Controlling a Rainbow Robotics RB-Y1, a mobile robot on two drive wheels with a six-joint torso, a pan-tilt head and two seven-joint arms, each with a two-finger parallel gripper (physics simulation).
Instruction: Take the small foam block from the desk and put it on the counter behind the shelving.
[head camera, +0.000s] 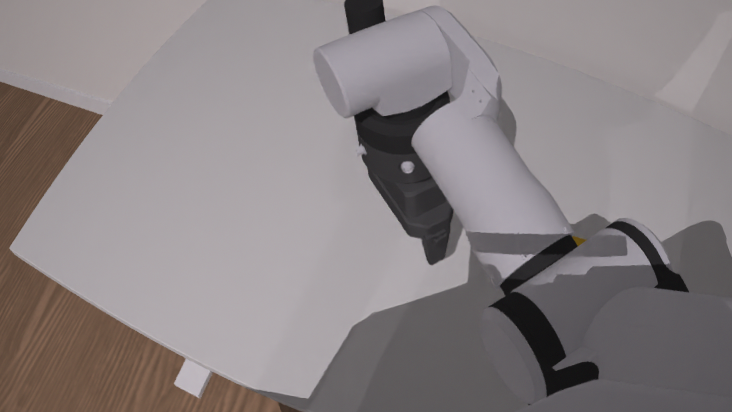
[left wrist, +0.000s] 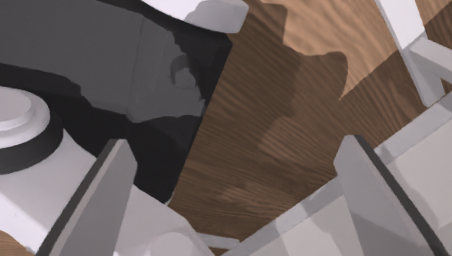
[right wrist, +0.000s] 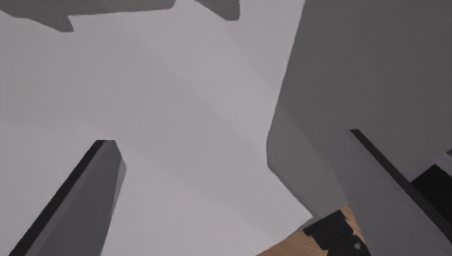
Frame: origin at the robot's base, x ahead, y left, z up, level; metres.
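Where they show: left gripper, between the fingertips: (left wrist: 234, 150); right gripper, between the fingertips: (head camera: 412, 225) (right wrist: 228, 149).
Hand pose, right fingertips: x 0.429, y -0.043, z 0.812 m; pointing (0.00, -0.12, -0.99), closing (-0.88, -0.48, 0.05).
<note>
After its pixels a point has its place.
A small yellow patch (head camera: 578, 240) {x 0.437, y -0.280, z 0.766 m}, which looks like part of the foam block, shows beside my right forearm in the head view; the rest of it is hidden by the arm. The white desk (head camera: 179, 204) {x 0.511, y 0.292, z 0.721 m} (right wrist: 175, 90) {x 0.454, y -0.018, z 0.721 m} lies under my right arm. My right gripper (head camera: 436, 258) (right wrist: 228, 149) {x 0.429, y -0.043, z 0.812 m} points down over the desk, open and empty, with the yellow patch off to its right in the head view. My left gripper (left wrist: 234, 150) {x -0.024, y 0.261, z 0.484 m} is open and empty in the left wrist view. The shelving and the counter do not show in any view.
Wooden floor (head camera: 61, 332) {x 0.511, y 0.951, z 0.001 m} (left wrist: 260, 125) {x 0.348, y -0.048, z 0.001 m} borders the desk. A white leg (head camera: 192, 377) sticks out below its front edge. The black robot base (left wrist: 155, 160) {x 0.001, y -0.064, z 0.191 m} is at the left of the left wrist view, and white bars (left wrist: 412, 55) stand at upper right. Walls (head camera: 76, 40) {x 1.433, y 1.068, z 0.390 m} rise behind the desk.
</note>
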